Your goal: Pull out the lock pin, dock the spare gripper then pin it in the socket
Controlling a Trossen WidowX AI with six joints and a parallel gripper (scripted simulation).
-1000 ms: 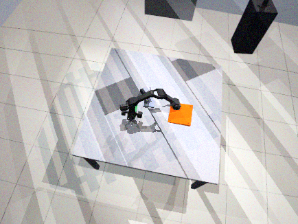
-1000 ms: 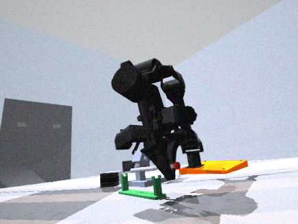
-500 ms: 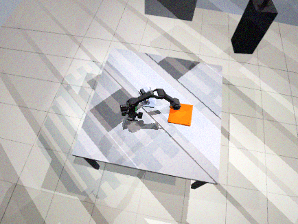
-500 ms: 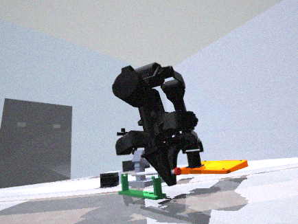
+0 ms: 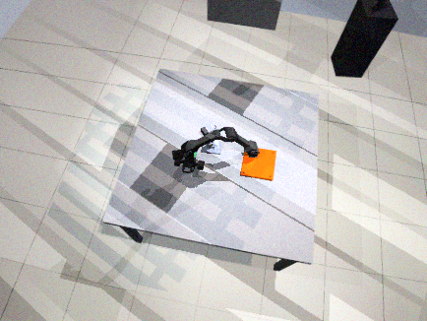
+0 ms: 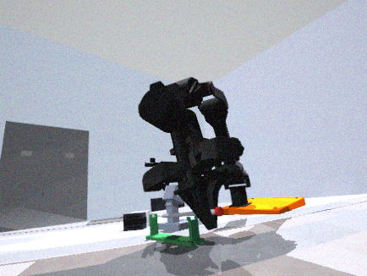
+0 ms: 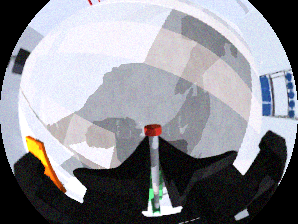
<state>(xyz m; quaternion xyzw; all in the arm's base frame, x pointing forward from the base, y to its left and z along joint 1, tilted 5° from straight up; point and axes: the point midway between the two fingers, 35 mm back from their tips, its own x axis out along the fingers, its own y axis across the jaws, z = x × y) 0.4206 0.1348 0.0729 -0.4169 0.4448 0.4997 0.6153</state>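
Now: the green rack 10 cm to the right of my gripper tip and 2 cm behind it. From my gripper tip the other things lie so: spare gripper: 33 cm to the right, 12 cm behind; grey mount: 19 cm to the right, 14 cm behind, 3 cm above.
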